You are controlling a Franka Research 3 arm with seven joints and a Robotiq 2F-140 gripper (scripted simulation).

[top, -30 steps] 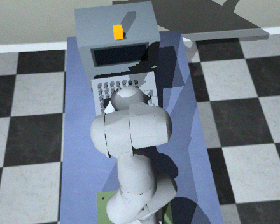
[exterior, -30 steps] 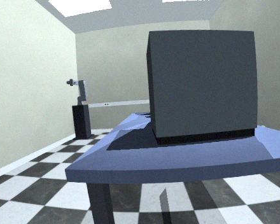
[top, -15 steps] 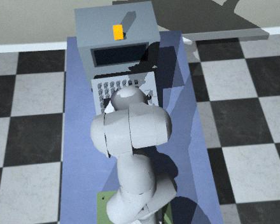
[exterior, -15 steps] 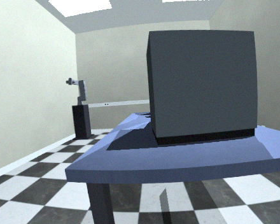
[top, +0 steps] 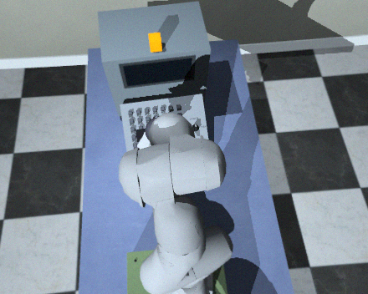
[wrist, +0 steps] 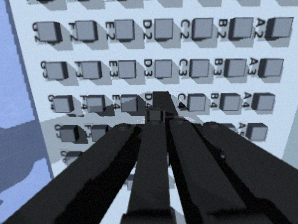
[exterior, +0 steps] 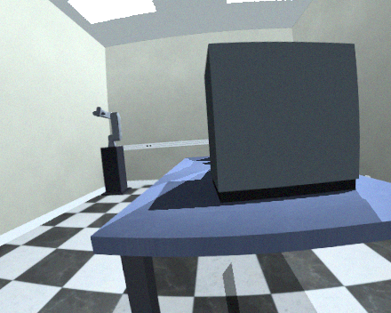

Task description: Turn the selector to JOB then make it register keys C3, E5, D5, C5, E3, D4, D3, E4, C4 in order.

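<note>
My gripper is now 160 mm to the left of the black selector knob, 20 mm short of it and 20 mm above it. The rest, counted from my hand: sloped keypad 70 mm below, 50 mm to the right, 40 mm ahead.
</note>
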